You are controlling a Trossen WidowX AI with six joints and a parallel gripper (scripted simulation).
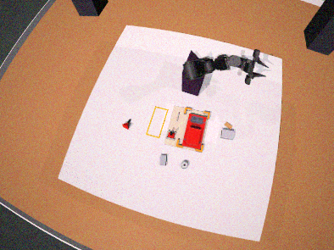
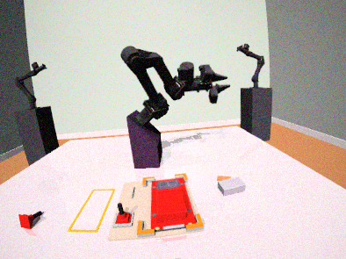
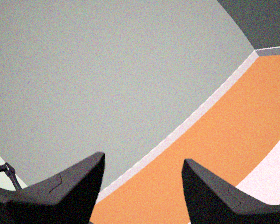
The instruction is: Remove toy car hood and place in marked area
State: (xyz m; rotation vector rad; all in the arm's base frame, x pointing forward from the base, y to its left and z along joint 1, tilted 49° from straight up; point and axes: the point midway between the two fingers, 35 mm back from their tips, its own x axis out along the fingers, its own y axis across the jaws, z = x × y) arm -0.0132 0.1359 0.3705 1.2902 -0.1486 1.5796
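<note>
My gripper tip is now 340 mm short of the red hood, 310 mm to the left of it and 300 mm above it. Also, from my gripper tip: grey ring (500 mm ahead, 330 mm to the right, 330 mm below).
</note>
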